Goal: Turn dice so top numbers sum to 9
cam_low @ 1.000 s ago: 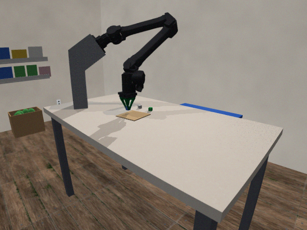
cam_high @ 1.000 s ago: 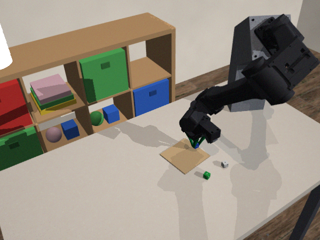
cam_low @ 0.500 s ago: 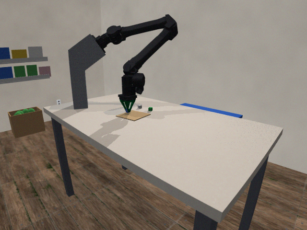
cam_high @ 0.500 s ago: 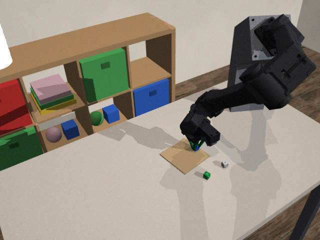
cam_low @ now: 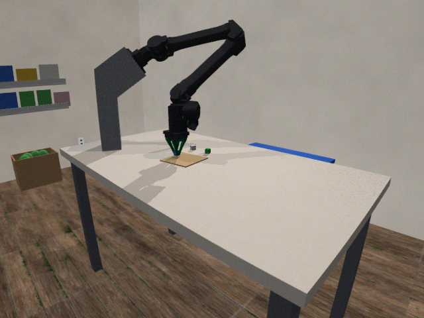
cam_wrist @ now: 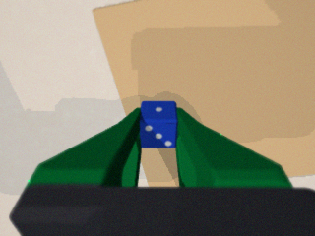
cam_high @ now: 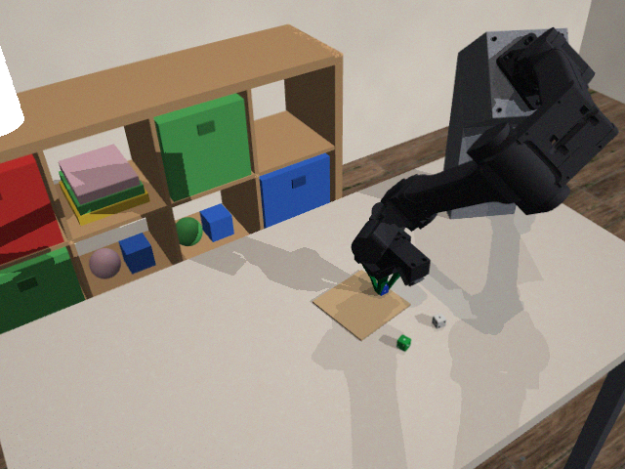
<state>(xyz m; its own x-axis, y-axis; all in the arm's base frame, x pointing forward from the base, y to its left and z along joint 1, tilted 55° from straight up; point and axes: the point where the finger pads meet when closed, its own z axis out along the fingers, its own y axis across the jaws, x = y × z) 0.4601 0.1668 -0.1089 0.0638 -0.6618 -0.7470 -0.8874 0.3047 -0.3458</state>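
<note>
Now: hand right at the blue die. From my hand the other things lie so: tan mat (50 mm ahead, 20 mm below); green die (140 mm to the left, 40 mm ahead, 10 mm below); white die (120 mm to the left, 50 mm behind, 10 mm below).
</note>
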